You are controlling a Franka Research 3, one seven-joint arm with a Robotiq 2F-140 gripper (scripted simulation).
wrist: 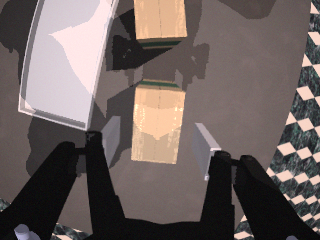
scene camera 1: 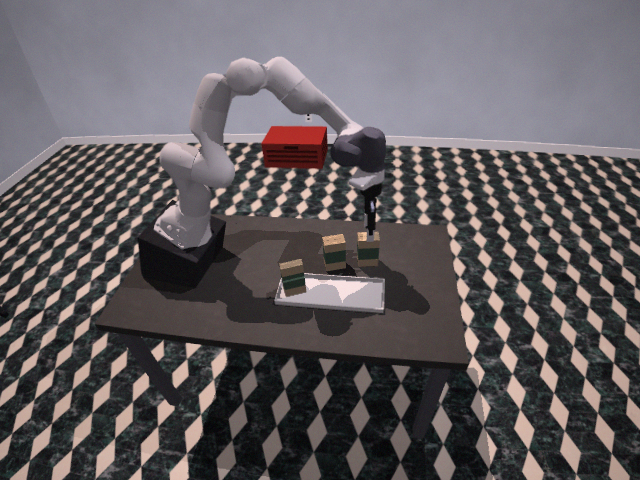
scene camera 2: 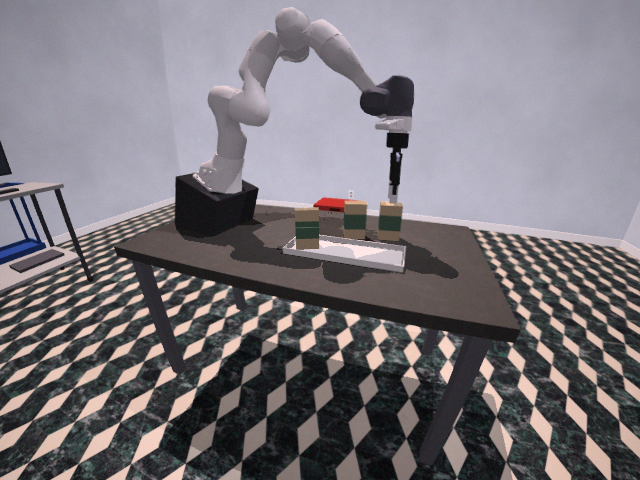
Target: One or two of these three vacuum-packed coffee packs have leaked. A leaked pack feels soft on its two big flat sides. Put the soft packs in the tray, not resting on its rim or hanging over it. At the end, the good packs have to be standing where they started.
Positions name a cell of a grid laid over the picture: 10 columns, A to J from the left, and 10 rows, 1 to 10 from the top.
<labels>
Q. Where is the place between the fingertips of my gripper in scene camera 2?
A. G5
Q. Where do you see a white tray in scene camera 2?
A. F6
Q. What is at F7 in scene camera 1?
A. A white tray.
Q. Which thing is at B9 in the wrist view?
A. My gripper.
</labels>
